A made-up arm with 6 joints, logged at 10 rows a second.
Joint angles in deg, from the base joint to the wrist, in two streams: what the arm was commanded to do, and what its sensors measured. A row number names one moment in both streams.
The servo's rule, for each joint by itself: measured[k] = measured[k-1] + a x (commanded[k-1-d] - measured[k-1]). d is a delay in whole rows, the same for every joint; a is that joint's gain. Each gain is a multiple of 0.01, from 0.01 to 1. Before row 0 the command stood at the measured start. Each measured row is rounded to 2 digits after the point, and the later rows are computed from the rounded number. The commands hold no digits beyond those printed.
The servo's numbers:
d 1
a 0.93 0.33 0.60 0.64 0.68 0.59
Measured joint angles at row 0:
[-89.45, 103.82, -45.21, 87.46, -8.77, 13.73]
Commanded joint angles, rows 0 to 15:
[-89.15, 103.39, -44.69, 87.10, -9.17, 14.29]
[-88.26, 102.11, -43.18, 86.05, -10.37, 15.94]
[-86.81, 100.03, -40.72, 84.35, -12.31, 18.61]
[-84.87, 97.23, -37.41, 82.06, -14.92, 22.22]
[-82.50, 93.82, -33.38, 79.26, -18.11, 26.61]
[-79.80, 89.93, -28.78, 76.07, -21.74, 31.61]
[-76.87, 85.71, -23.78, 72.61, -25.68, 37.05]
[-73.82, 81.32, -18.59, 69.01, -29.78, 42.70]
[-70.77, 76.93, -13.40, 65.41, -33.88, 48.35]
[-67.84, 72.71, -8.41, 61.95, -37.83, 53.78]
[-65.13, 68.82, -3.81, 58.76, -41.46, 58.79]
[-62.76, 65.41, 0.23, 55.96, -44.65, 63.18]
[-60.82, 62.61, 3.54, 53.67, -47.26, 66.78]
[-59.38, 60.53, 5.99, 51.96, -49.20, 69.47]
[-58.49, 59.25, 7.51, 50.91, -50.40, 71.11]
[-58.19, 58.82, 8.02, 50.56, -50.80, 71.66]
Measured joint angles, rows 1 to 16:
[-89.45, 103.82, -45.21, 87.46, -8.77, 13.73]
[-89.17, 103.68, -44.90, 87.23, -9.04, 14.06]
[-88.32, 103.16, -43.87, 86.47, -9.94, 15.17]
[-86.92, 102.13, -41.98, 85.11, -11.55, 17.20]
[-85.01, 100.51, -39.24, 83.16, -13.84, 20.16]
[-82.68, 98.30, -35.72, 80.66, -16.74, 23.97]
[-80.00, 95.54, -31.56, 77.72, -20.14, 28.48]
[-77.09, 92.30, -26.89, 74.45, -23.91, 33.54]
[-74.05, 88.68, -21.91, 70.97, -27.90, 38.94]
[-71.00, 84.80, -16.80, 67.41, -31.97, 44.49]
[-68.06, 80.81, -11.77, 63.92, -35.95, 49.97]
[-65.34, 76.85, -6.99, 60.62, -39.70, 55.17]
[-62.94, 73.07, -2.66, 57.64, -43.07, 59.90]
[-60.97, 69.62, 1.06, 55.10, -45.92, 63.96]
[-59.49, 66.62, 4.02, 53.09, -48.15, 67.21]
[-58.56, 64.19, 6.11, 51.69, -49.68, 69.51]

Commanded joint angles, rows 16 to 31:
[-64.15, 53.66, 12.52, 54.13, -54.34, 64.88]
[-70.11, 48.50, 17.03, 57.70, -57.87, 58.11]
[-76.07, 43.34, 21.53, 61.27, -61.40, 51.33]
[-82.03, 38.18, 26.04, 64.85, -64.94, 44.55]
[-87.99, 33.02, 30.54, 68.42, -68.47, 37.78]
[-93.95, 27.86, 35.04, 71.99, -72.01, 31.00]
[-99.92, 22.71, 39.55, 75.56, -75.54, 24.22]
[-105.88, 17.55, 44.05, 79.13, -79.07, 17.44]
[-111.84, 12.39, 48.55, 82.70, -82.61, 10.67]
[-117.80, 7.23, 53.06, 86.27, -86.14, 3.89]
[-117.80, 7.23, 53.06, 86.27, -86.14, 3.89]
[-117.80, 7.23, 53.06, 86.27, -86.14, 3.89]
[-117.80, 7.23, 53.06, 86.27, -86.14, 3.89]
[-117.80, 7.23, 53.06, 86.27, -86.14, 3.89]
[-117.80, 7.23, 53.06, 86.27, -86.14, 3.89]
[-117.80, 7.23, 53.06, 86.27, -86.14, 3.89]
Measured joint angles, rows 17 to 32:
[-58.22, 62.42, 7.26, 50.97, -50.44, 70.78]
[-63.73, 59.53, 10.42, 52.99, -53.09, 67.30]
[-69.66, 55.89, 14.39, 56.00, -56.34, 61.88]
[-75.62, 51.75, 18.67, 59.37, -59.78, 55.66]
[-81.58, 47.27, 23.09, 62.88, -63.29, 49.11]
[-87.54, 42.57, 27.56, 66.43, -66.81, 42.43]
[-93.50, 37.72, 32.05, 69.99, -70.35, 35.69]
[-99.47, 32.77, 36.55, 73.55, -73.88, 28.92]
[-105.43, 27.75, 41.05, 77.12, -77.41, 22.15]
[-111.39, 22.68, 45.55, 80.69, -80.95, 15.38]
[-117.35, 17.58, 50.06, 84.26, -84.48, 8.60]
[-117.77, 14.16, 51.86, 85.55, -85.61, 5.82]
[-117.80, 11.87, 52.58, 86.01, -85.97, 4.68]
[-117.80, 10.34, 52.87, 86.18, -86.09, 4.21]
[-117.80, 9.31, 52.98, 86.24, -86.12, 4.02]
[-117.80, 8.62, 53.03, 86.26, -86.13, 3.94]

